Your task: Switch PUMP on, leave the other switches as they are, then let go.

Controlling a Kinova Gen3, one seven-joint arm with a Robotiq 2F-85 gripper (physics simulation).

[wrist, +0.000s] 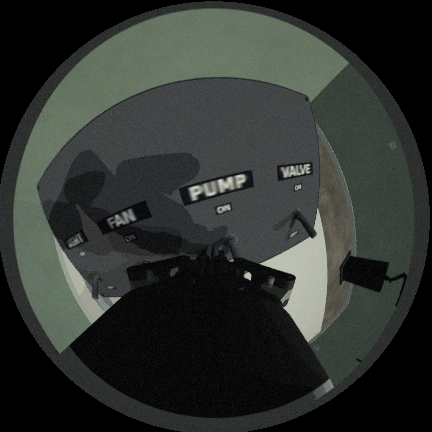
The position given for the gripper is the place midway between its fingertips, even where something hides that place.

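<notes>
A dark grey switch panel (168, 171) is visible in the robot's scene, and so is the gripper (212, 253).
</notes>
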